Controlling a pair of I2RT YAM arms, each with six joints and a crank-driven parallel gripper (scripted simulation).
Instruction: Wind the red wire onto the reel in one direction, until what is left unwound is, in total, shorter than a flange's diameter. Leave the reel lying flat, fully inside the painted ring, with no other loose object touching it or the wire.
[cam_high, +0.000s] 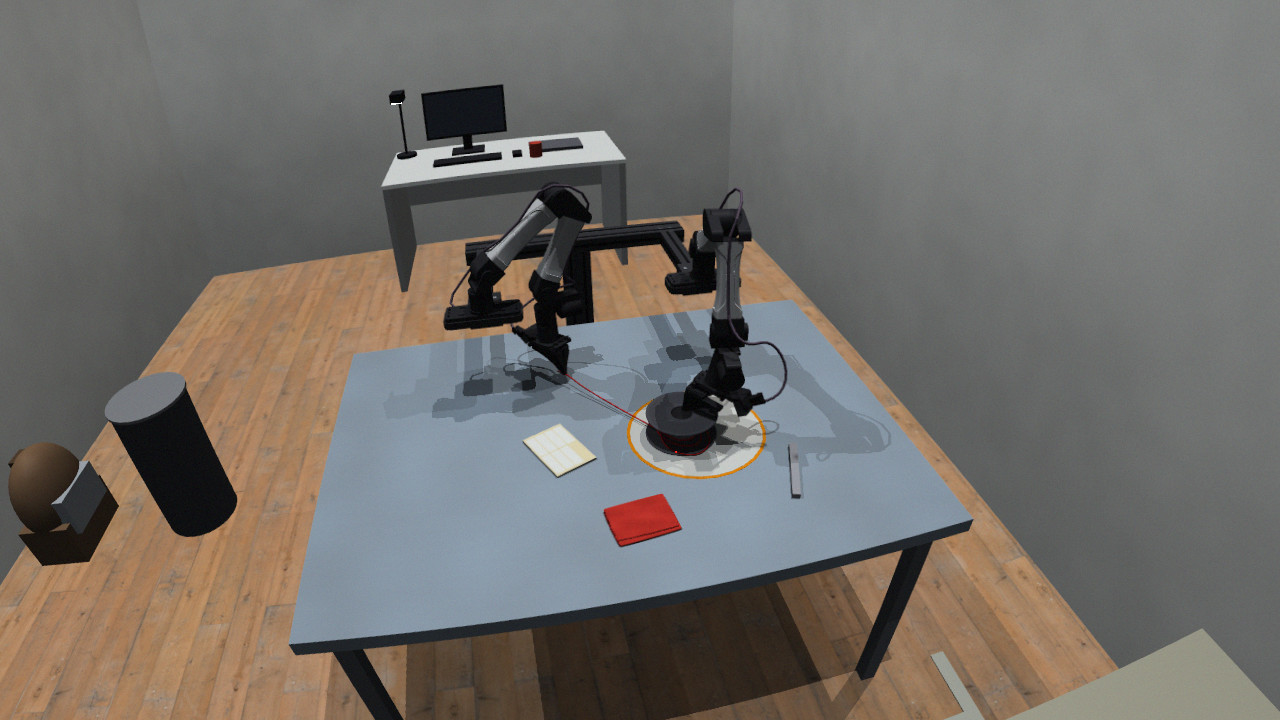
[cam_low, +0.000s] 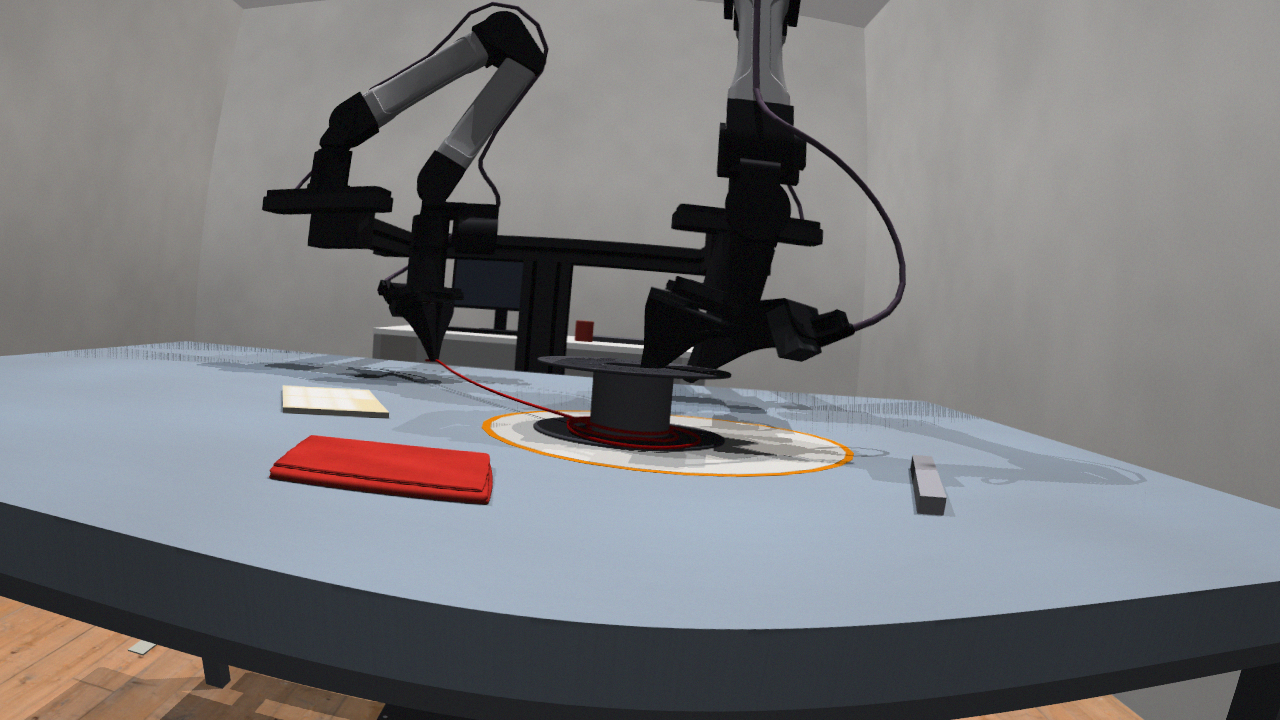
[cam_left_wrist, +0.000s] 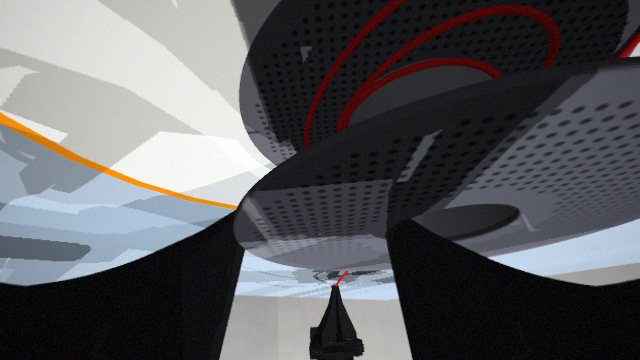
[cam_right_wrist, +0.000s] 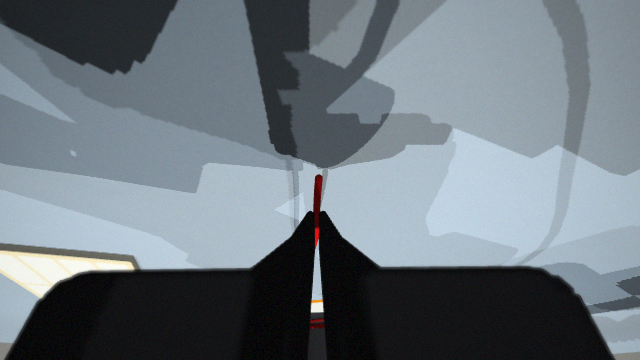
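The dark reel is 40 mm to the right of my left hand, 40 mm ahead of it and 20 mm below it. Round my left hand: orange painted ring 60 mm below, 50 mm ahead; then grey bar 270 mm ahead, 170 mm to the left, 50 mm below; then cream gridded tile 350 mm to the right, 50 mm below, 10 mm ahead.
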